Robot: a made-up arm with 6 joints.
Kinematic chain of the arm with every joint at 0, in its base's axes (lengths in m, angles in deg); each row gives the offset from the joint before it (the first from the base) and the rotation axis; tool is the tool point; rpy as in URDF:
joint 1: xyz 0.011 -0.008 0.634 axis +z
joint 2: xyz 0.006 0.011 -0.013 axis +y
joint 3: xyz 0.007 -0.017 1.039 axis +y
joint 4: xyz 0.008 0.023 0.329 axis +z
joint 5: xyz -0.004 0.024 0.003 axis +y
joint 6: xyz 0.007 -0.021 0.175 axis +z
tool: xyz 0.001 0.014 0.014 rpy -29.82 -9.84 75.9
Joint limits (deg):
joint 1: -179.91..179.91
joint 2: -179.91..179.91
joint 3: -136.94..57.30
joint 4: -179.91..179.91
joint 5: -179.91..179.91
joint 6: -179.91..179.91
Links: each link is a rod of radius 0.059 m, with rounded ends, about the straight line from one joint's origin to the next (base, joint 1, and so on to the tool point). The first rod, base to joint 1, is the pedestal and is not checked.
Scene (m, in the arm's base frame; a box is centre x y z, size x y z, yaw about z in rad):
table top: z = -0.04
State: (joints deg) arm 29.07 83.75 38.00 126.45 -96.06 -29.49
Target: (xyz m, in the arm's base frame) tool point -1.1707 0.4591 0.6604
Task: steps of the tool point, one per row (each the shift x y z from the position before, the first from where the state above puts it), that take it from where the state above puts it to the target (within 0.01 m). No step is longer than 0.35 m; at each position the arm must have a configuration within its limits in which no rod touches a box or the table.
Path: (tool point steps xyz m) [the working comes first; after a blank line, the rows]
Joints at the target: 163.78 73.75 35.23 140.05 -96.57 -29.99
Straight joint move there: clear.

1: -0.1450 0.2627 0.0197
2: -0.2033 0.2214 0.0198
3: -0.2500 0.1674 0.0198
4: -0.2826 0.1038 0.0199
5: -0.2993 0.0341 0.0199
6: -0.2993 -0.0375 0.0200
7: -0.2819 -0.1071 0.0201
8: -0.2486 -0.1706 0.0201
9: -0.2011 -0.2245 0.0201
10: -0.1425 -0.2655 0.0202

